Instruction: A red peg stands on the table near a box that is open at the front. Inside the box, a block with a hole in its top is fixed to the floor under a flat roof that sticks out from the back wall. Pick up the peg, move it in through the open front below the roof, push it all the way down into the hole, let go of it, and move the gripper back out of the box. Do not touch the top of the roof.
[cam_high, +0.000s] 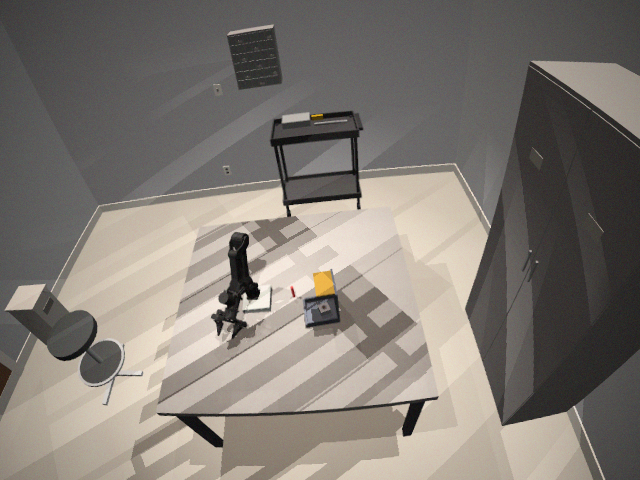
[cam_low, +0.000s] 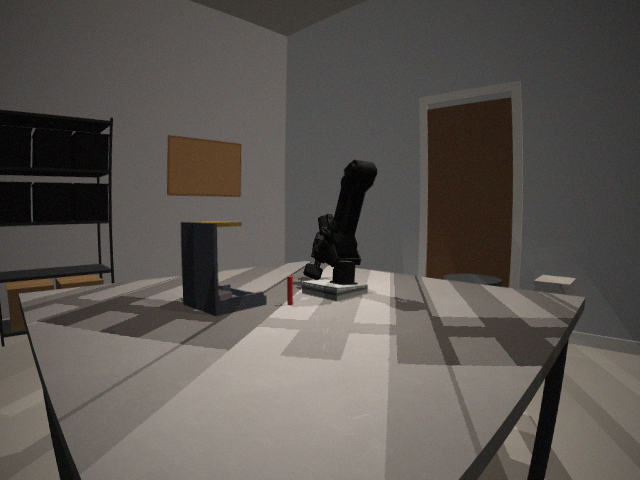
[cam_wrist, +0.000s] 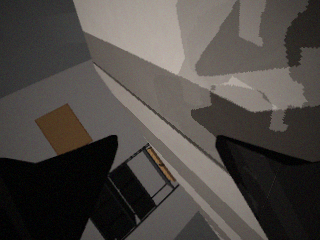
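My gripper tip is 320 mm to the right of the red peg, 290 mm short of it and 20 mm above it. Round my gripper tip: yellow roof (480 mm ahead, 230 mm to the left, 170 mm above).
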